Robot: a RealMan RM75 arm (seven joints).
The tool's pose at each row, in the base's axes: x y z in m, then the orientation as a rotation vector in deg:
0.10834, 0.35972, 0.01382, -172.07, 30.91, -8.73
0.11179, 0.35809, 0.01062, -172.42, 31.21, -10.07
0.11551, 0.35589, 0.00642, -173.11, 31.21, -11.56
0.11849, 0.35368, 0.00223, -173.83, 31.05, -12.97
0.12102, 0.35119, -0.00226, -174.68, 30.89, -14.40
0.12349, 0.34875, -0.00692, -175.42, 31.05, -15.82
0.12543, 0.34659, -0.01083, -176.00, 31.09, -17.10
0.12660, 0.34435, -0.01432, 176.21, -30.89, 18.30
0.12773, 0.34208, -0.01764, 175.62, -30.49, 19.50
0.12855, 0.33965, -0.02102, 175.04, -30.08, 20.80
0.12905, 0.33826, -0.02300, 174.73, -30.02, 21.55
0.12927, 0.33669, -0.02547, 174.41, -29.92, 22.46
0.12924, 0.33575, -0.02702, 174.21, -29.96, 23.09
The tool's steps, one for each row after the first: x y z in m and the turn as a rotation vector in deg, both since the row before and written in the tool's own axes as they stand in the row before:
0.00353, 0.00067, 0.00345, -0.31, 0.94, 0.09
0.00382, 0.00118, 0.00451, -0.58, 1.06, -0.16
0.00305, 0.00141, 0.00447, -0.59, 1.00, -0.26
0.00261, 0.00181, 0.00476, -0.73, 1.02, -0.29
0.00242, 0.00175, 0.00499, -0.71, 1.01, -0.07
0.00187, 0.00157, 0.00422, -0.54, 0.89, -0.11
0.00119, 0.00185, 0.00370, -0.47, 0.85, -0.21
0.00114, 0.00186, 0.00356, -0.35, 0.88, -0.24
0.00083, 0.00210, 0.00359, -0.31, 0.94, -0.24
0.00045, 0.00118, 0.00212, -0.14, 0.53, -0.03
0.00012, 0.00145, 0.00255, -0.11, 0.63, -0.05
-0.00011, 0.00092, 0.00156, -0.04, 0.43, 0.04

